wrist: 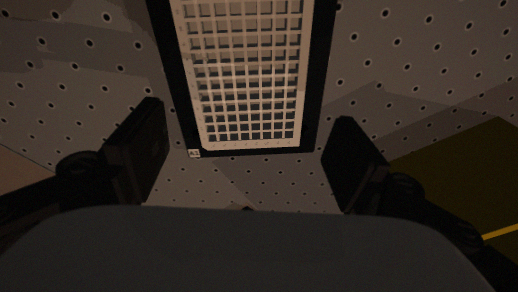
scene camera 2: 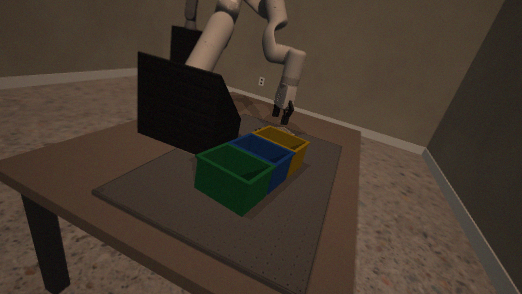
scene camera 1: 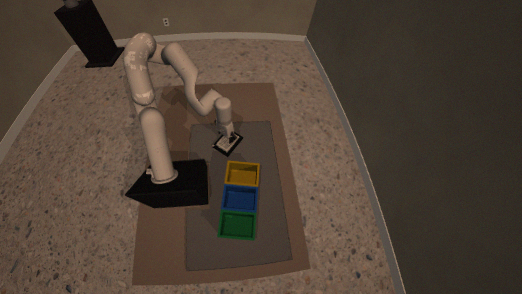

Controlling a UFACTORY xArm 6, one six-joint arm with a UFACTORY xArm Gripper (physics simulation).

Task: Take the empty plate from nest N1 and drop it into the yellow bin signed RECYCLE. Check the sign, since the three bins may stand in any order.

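Seen in the pictures: gripper, fingertip midpoint: (wrist: 250, 131) (scene camera 2: 279, 120) (scene camera 1: 226, 137); arm's base, link origin: (scene camera 2: 189, 84) (scene camera 1: 164, 176).
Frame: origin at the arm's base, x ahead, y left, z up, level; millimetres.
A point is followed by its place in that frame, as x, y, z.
Note:
The pale plate (scene camera 1: 224, 145) {250, 265, -166} (wrist: 250, 75) {270, 298, -162}, with a grid of square wells, sits in the black nest (scene camera 1: 229, 153) {282, 217, -177} (wrist: 323, 75) {312, 261, -176}. A small tag at the nest's corner in the wrist view reads A1. My gripper (scene camera 1: 231, 137) {262, 289, -110} (scene camera 2: 281, 118) {262, 289, -110} (wrist: 250, 131) {262, 289, -110} is open and empty, above the board near the plate. In the wrist view its fingers stand wide, left and right of the plate's near end. The yellow bin (scene camera 1: 242, 176) {362, 76, -181} (scene camera 2: 298, 159) {441, 56, -138} (wrist: 460, 170) {380, 118, -146} stands near the nest. No RECYCLE sign is readable. In scene camera 2, the yellow bin partly hides the plate.
The blue bin (scene camera 1: 240, 199) {352, -55, -181} (scene camera 2: 281, 177) {432, -60, -160} adjoins the yellow one, and the green bin (scene camera 1: 237, 225) {338, -191, -182} (scene camera 2: 220, 186) {339, -254, -138} adjoins the blue. They stand on the grey perforated board (scene camera 1: 210, 255) {207, -340, -187} (scene camera 2: 165, 210) {266, -359, -187}. The black arm base (scene camera 1: 192, 187) {159, -65, 73} (scene camera 2: 175, 105) {34, -99, -51} stands left of the bins.

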